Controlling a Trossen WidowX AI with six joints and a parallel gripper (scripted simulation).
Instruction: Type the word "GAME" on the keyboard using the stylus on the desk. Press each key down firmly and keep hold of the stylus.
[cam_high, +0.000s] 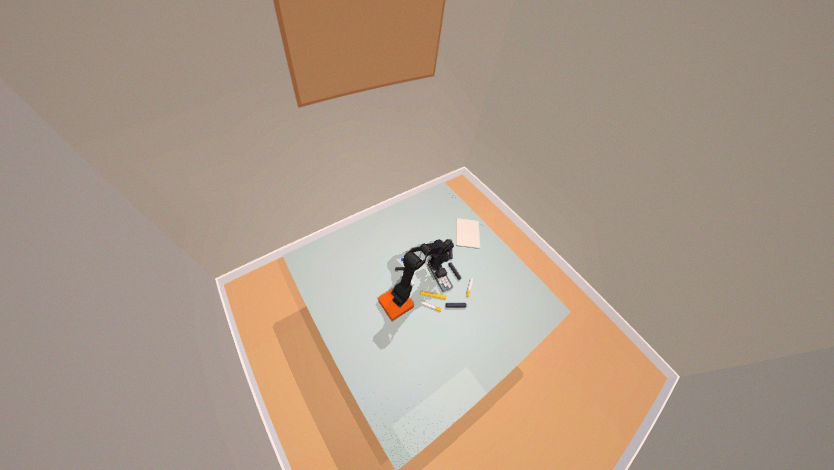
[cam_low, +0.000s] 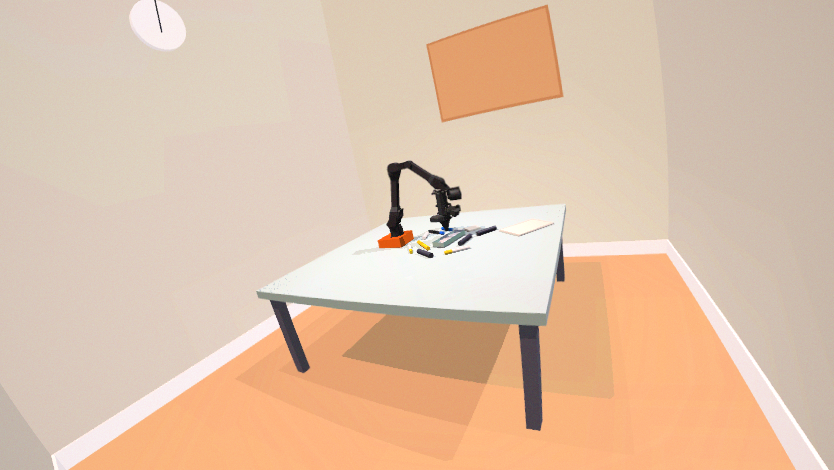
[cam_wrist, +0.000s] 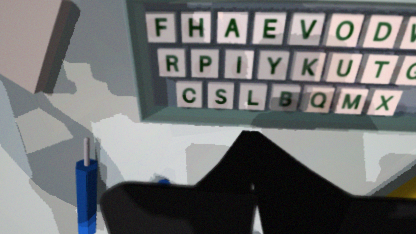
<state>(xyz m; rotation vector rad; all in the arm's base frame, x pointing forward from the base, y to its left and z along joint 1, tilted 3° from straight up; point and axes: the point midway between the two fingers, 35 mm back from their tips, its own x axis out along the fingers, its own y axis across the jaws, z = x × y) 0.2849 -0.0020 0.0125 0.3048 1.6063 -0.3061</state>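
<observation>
My gripper tip is 10 mm past the blue stylus, 150 mm to the right of it and 30 mm above it. From my gripper tip the other things lie so: blue-capped dark marker (80 mm behind, 110 mm to the left, 30 mm below); small pale pad (110 mm ahead, 130 mm to the left, 40 mm below); stylus tip (10 mm ahead, 130 mm to the left, 30 mm below).
</observation>
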